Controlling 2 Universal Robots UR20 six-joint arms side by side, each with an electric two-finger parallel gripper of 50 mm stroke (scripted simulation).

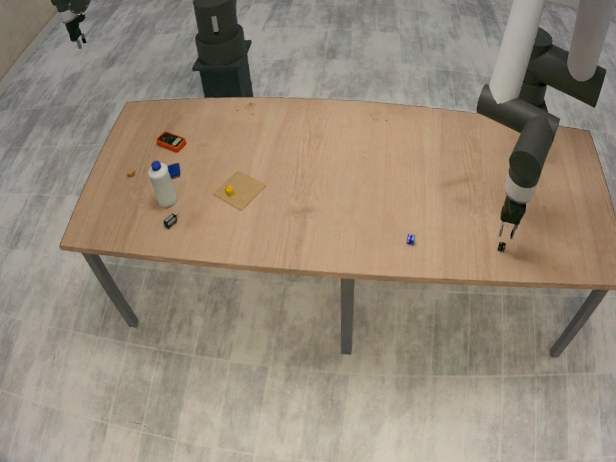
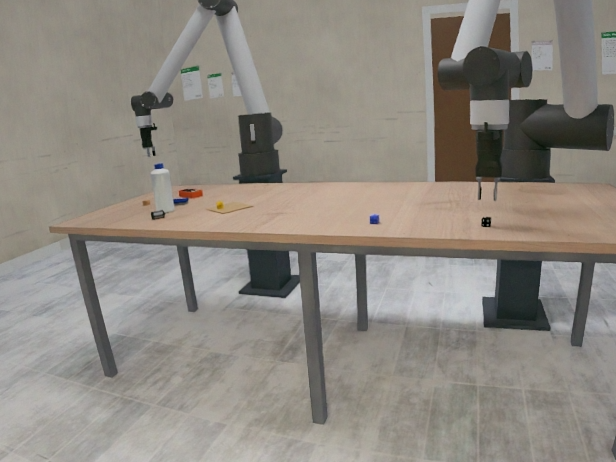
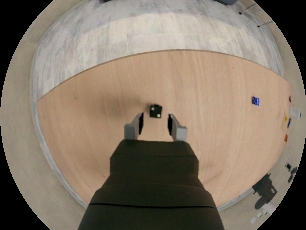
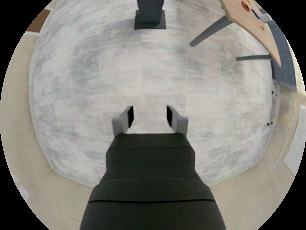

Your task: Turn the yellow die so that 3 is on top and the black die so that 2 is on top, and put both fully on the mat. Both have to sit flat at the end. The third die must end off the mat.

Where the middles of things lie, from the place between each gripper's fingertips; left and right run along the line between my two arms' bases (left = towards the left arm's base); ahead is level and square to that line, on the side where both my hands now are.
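My left gripper (image 2: 487, 199) is 90 mm above the tan mat (image 1: 246, 188), 970 mm to the left of it and 80 mm past it. Of the things named here, the mat is the nearest to my left gripper, going by their middles. White bottle (image 1: 159, 175), measured from my left hand: 10 mm ahead, 1230 mm to the right.
Relative to my right hand, the white bottle is 7 cm below, 87 cm ahead and 95 cm to the left; the tan mat is 16 cm below, 78 cm ahead and 122 cm to the left. Going by their middles, the bottle is the nearest to my right hand of the things named here.
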